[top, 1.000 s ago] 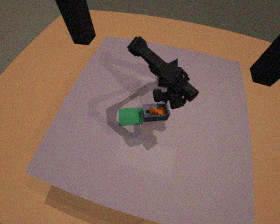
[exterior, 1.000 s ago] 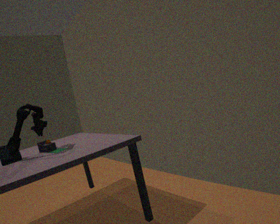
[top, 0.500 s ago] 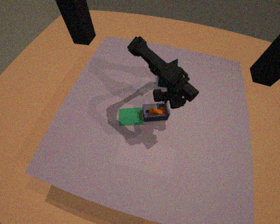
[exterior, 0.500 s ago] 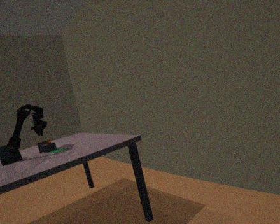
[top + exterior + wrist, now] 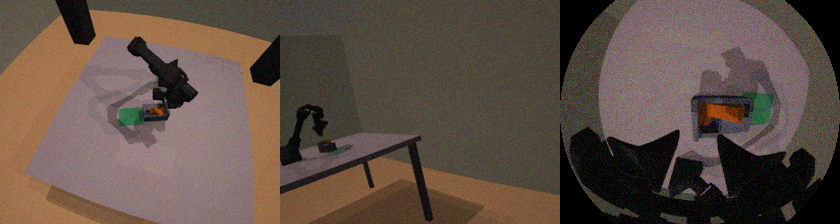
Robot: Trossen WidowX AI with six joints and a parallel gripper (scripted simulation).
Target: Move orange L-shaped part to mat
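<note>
The orange L-shaped part is 1 cm ahead of my gripper tip, 4 cm to the right of it and 10 cm below it. Also, from my gripper tip: green mat 7 cm ahead, 21 cm to the right, 16 cm below.
</note>
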